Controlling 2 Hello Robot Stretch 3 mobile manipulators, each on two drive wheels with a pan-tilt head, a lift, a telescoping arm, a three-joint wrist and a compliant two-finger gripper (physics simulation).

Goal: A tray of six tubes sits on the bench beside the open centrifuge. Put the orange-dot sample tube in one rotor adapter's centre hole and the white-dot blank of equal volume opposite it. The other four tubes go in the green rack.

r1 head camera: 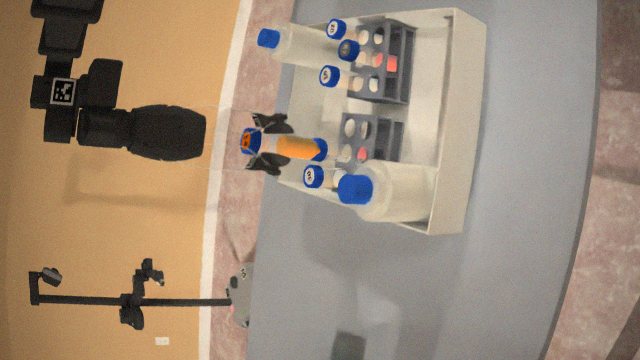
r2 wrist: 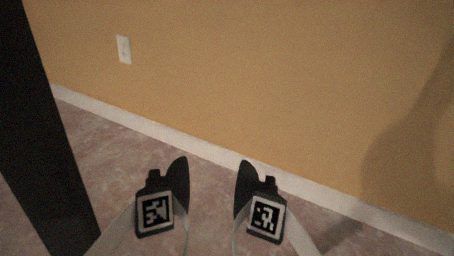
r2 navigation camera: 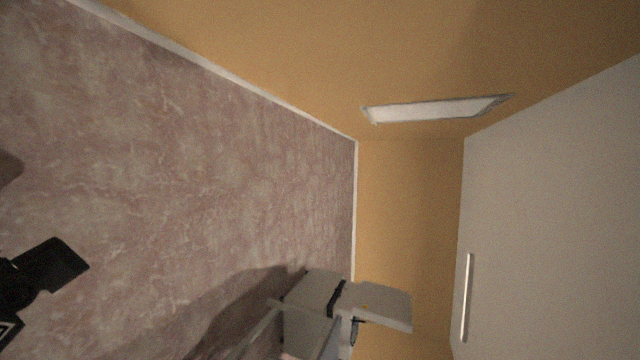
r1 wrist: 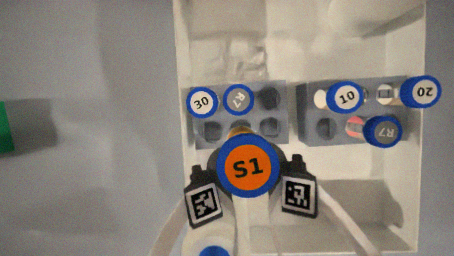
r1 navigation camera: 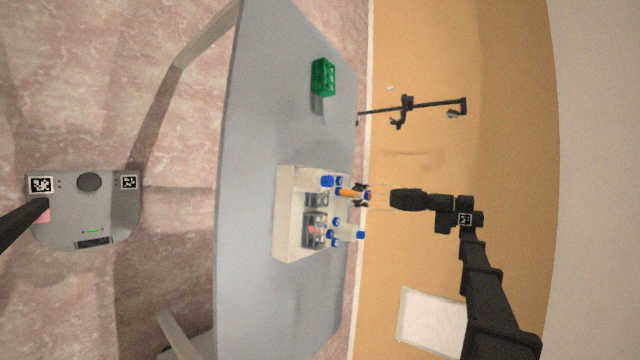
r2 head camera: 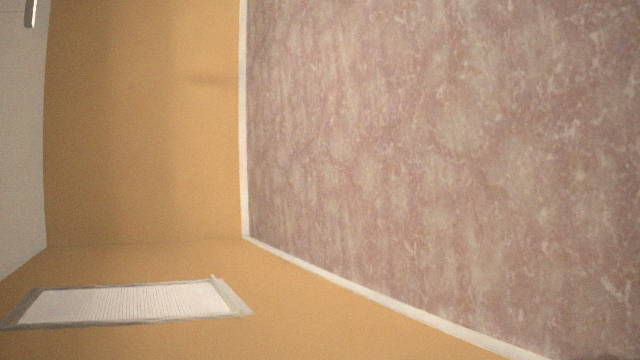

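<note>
My r1 gripper (r1 head camera: 272, 143) (r1 navigation camera: 361, 195) (r1 wrist: 248, 167) is shut on the orange-dot tube (r1 head camera: 299, 147) (r1 navigation camera: 348, 192) (r1 wrist: 245, 150), labelled S1, and holds it raised above the grey blocks in the tray (r1 head camera: 460, 120) (r1 navigation camera: 282, 215). White-dot tubes 30 (r1 head camera: 313, 176) (r1 wrist: 201, 102), 10 (r1 head camera: 329, 76) (r1 wrist: 345, 97) and 20 (r1 head camera: 335, 29) (r1 wrist: 424, 92) and two grey-dot R7 tubes (r1 wrist: 238, 99) (r1 wrist: 383, 131) stand in the blocks. The green rack (r1 navigation camera: 323, 77) (r1 wrist: 4, 127) stands apart on the bench. A grey machine with its lid raised, likely the centrifuge (r2 navigation camera: 382, 302), shows in the r2 navigation view; its rotor is hidden. My r2 gripper (r2 wrist: 212, 182) is open and empty.
Two white bottles (r1 head camera: 310, 45) (r1 head camera: 400, 192) with blue caps stand in the tray. Robot r2's mast (r1 head camera: 175, 302) (r1 navigation camera: 382, 110) stands beyond the bench (r1 head camera: 530, 165) (r1 navigation camera: 250, 225). A wall with white skirting (r2 wrist: 200, 150) lies ahead of the r2 gripper.
</note>
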